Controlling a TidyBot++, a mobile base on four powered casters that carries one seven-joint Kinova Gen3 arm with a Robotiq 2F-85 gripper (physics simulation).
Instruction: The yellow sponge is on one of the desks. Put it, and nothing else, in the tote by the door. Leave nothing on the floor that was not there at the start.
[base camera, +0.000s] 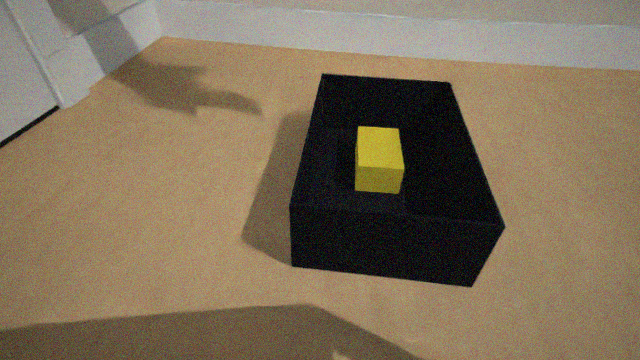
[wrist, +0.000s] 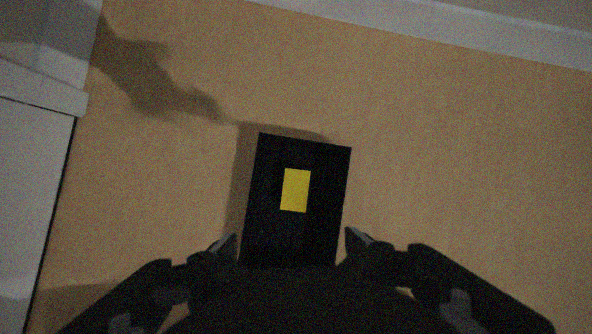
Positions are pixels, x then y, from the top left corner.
Scene:
my gripper: wrist 291, 242; not seen in the base camera view (out of frame)
yellow sponge: base camera; wrist
black tote: base camera 441, 228; wrist 272, 238
same spot on yellow sponge: (wrist: 294, 197) = (base camera: 380, 153)

